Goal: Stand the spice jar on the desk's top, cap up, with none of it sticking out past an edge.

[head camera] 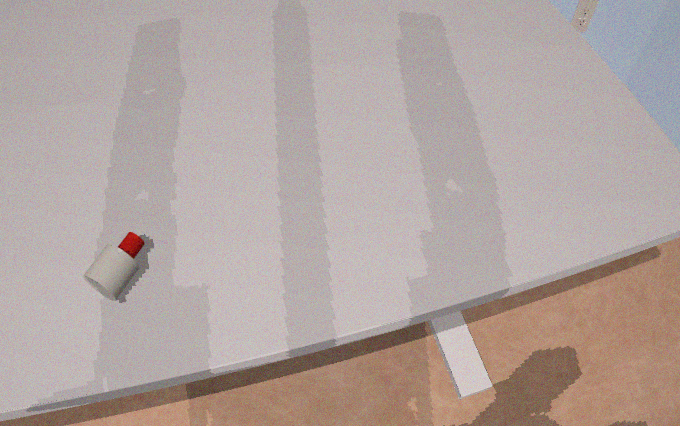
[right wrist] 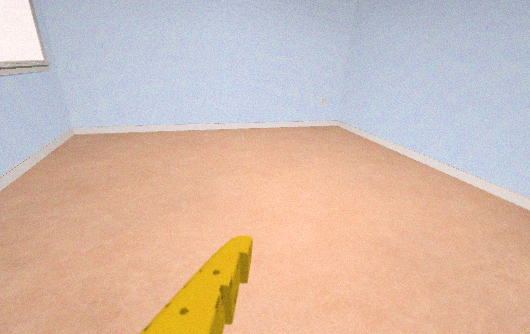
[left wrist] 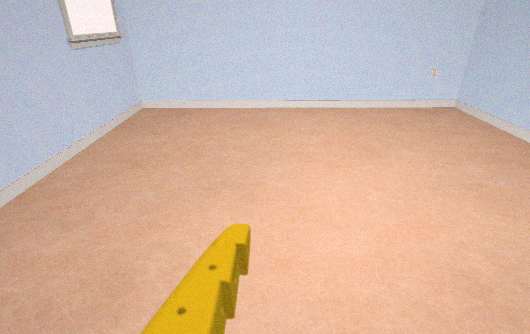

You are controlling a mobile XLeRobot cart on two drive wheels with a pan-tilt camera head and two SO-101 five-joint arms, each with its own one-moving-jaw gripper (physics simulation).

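Places are measured from the left arm's base along level axes (x back, y up, z left), in metres.
Pixels of known places: left hand, its tool point: [left wrist: 249,242]; right hand, its tool point: [right wrist: 250,253].
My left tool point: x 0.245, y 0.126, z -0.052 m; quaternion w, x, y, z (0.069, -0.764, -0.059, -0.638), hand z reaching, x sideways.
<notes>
Behind a point stands the place of what it marks.
The spice jar [head camera: 112,270] @(z 0.029, x -0.285, y -0.019 m) lies on its side on the desk's top [head camera: 240,210] @(z -0.083, x -0.371, y -0.055 m), at the left in the head view. It has a pale grey body, and its red cap [head camera: 131,244] @(z 0.017, x -0.317, y -0.027 m) points to the upper right, away from the near edge. All of the jar is inside the desk's edges that show. My left gripper [left wrist: 241,237] shows one yellow notched jaw in the left wrist view, so it is fully open and empty. My right gripper [right wrist: 243,247] shows one notched jaw in the right wrist view, fully open and empty. Neither gripper shows in the head view.
The desk's near edge [head camera: 371,328] @(z -0.204, x -0.237, y -0.056 m) runs from lower left to right in the head view. A white desk foot [head camera: 464,358] sticks out below it over the brown floor [head camera: 321,391] @(z -0.169, x -0.375, y -0.774 m). Broad shadows cross the desk. Both wrist views face floor and blue walls.
</notes>
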